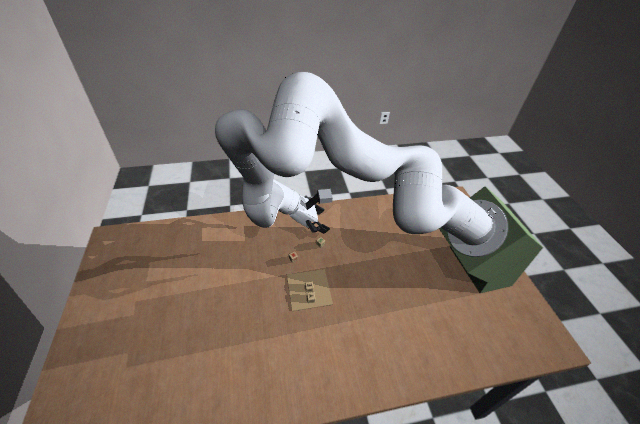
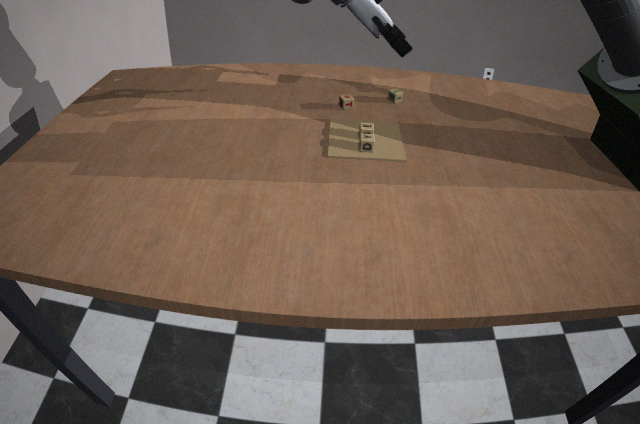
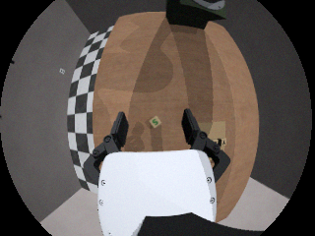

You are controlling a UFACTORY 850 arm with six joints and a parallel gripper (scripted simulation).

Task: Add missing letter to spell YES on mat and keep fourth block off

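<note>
Now: hand 130 mm above the green-lettered block. Also, from my hand: tan mat (80 mm ahead, 180 mm to the left, 140 mm below); red-lettered block (120 mm ahead, 50 mm to the left, 130 mm below).
</note>
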